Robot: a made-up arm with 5 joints.
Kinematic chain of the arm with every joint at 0, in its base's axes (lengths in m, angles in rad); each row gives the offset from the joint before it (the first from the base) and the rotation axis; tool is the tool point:
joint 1: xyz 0 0 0.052 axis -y
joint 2: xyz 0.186 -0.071 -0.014 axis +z
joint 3: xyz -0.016 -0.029 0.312 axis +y
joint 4: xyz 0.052 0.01 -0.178 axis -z
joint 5: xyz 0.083 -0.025 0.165 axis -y
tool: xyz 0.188 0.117 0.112
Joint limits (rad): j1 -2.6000..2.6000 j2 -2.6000..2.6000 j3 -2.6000..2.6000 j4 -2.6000..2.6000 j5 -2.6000..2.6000
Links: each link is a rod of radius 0.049 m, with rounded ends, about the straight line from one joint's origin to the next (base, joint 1, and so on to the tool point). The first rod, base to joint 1, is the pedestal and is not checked.
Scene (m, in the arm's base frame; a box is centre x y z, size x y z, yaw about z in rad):
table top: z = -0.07
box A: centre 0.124 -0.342 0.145 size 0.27 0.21 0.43 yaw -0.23
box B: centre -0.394 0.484 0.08 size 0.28 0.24 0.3 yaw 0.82
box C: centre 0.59 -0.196 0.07 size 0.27 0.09 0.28 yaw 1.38
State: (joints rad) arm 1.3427 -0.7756 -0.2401 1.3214 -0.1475
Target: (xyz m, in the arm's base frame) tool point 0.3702 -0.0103 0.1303
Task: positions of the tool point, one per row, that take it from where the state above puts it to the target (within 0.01 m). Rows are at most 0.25 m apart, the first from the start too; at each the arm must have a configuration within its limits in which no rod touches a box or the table.
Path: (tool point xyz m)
1: -0.3225 -0.3811 0.4466
2: -0.2489 -0.2760 0.5924
3: -0.1852 -0.1057 0.6512
4: -0.1559 0.0718 0.6062
5: -0.1731 0.1952 0.4778
6: -0.2305 0.2223 0.3159
7: -0.3046 0.1449 0.1816
8: -0.3630 -0.0080 0.1236
9: -0.2735 0.1342 0.2276
10: -0.1002 0.2154 0.3109
11: 0.1108 0.2132 0.3203
12: 0.2871 0.1296 0.2465
13: 0.3702 -0.0103 0.1303

